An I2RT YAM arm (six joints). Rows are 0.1 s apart.
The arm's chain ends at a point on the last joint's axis. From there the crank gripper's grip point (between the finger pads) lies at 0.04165 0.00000 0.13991 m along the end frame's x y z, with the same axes.
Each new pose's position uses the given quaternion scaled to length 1; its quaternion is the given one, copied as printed.
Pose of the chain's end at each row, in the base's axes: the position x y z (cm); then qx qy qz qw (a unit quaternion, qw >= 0):
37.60, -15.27, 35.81, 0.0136, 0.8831, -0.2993, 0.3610
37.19, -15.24, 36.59, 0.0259, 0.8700, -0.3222, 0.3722
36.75, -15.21, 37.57, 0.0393, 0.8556, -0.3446, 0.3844
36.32, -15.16, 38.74, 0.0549, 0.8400, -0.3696, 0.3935
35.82, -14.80, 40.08, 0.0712, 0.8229, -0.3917, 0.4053
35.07, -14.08, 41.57, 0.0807, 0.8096, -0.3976, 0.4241
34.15, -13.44, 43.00, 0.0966, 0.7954, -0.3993, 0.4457
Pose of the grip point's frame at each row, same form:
43.33, -23.60, 25.28, 0.0136, 0.8831, -0.2993, 0.3610
43.01, -24.17, 26.61, 0.0259, 0.8700, -0.3222, 0.3722
42.65, -24.71, 28.18, 0.0393, 0.8556, -0.3446, 0.3844
42.15, -25.28, 29.98, 0.0549, 0.8400, -0.3696, 0.3935
41.62, -25.46, 31.97, 0.0712, 0.8229, -0.3917, 0.4053
41.17, -24.91, 33.91, 0.0807, 0.8096, -0.3976, 0.4241
40.56, -24.37, 35.75, 0.0966, 0.7954, -0.3993, 0.4457

